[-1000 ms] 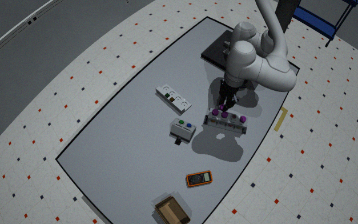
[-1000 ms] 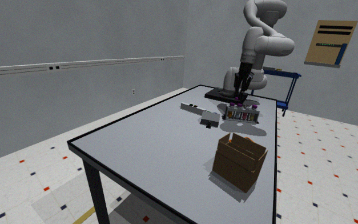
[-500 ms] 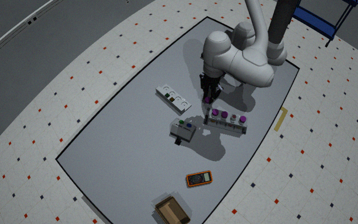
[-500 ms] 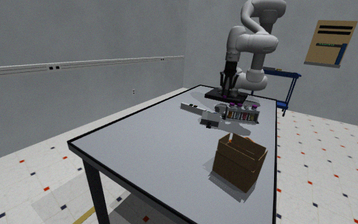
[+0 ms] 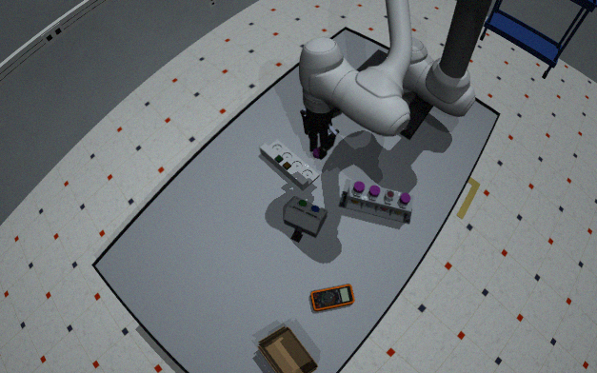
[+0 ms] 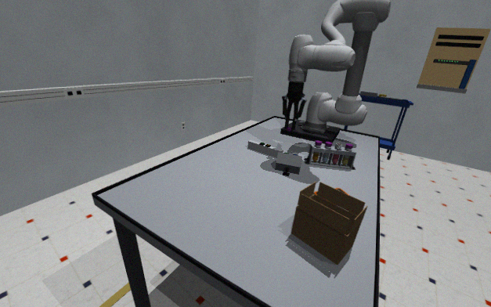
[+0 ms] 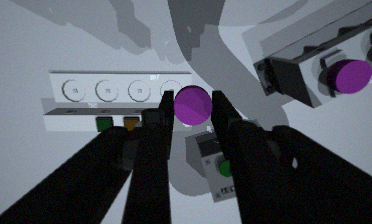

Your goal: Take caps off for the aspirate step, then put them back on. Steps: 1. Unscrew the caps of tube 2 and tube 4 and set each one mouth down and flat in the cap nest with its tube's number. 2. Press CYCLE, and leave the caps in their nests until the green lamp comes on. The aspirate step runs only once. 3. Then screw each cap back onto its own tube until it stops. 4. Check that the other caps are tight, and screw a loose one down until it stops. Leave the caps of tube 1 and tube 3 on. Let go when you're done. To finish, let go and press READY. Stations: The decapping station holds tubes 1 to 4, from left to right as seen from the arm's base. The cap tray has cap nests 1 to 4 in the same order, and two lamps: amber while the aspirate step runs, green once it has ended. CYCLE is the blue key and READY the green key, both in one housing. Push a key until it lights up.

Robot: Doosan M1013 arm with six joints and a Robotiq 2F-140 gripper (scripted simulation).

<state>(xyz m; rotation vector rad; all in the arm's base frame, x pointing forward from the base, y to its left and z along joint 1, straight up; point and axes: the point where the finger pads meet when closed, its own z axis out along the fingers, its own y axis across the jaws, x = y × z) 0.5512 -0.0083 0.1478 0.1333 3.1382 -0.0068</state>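
My gripper is now 30 mm past the purple cap, 210 mm to the right of it and 70 mm above it. The rest, counted from my hand: green key (140 mm ahead, 50 mm to the left, 120 mm below); blue key (120 mm ahead, 90 mm to the left, 120 mm below); key housing (150 mm ahead, 70 mm to the left, 130 mm below).
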